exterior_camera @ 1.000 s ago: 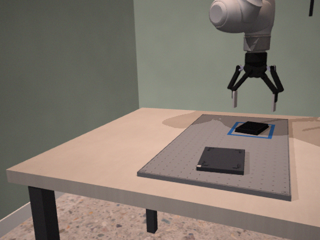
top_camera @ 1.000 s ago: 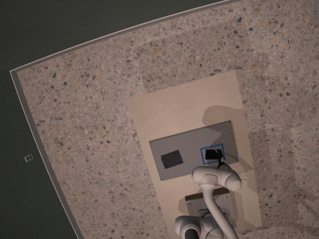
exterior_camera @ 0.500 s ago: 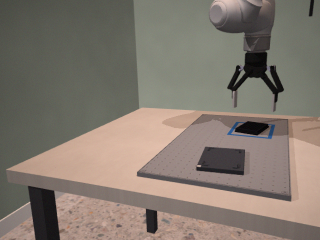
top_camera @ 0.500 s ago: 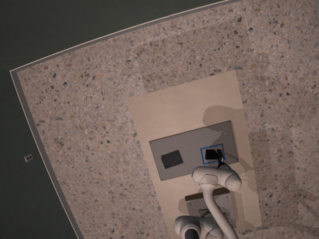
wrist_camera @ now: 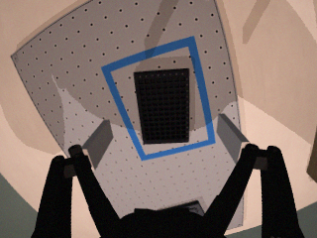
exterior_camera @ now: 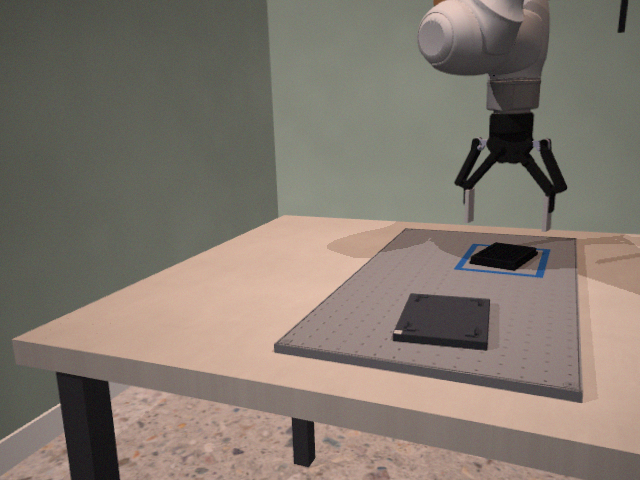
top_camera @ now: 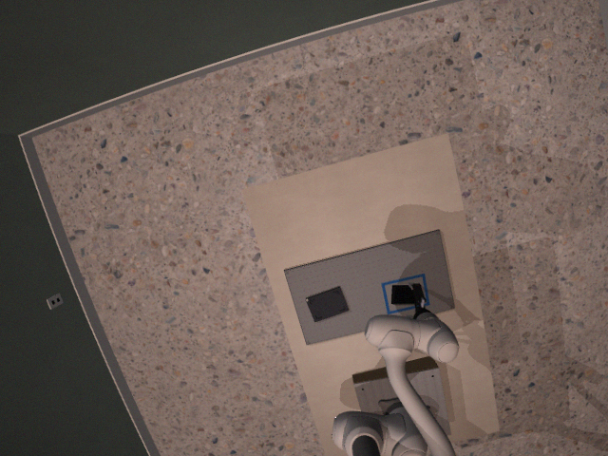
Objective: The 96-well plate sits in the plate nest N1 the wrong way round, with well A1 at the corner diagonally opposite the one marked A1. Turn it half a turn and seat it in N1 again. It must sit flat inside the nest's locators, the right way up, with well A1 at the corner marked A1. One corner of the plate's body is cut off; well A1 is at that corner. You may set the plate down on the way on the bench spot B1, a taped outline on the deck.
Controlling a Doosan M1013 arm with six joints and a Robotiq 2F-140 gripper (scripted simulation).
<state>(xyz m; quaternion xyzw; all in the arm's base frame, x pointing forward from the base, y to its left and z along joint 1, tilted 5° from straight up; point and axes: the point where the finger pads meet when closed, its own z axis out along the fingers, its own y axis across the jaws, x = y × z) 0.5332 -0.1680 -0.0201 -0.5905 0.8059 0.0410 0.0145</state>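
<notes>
My gripper is now 7 cm above the black 96-well plate. Round my hand: small white A1 mark: 11 cm ahead, 43 cm to the left, 6 cm below; plate nest N1: 6 cm ahead, 35 cm to the left, 7 cm below.
</notes>
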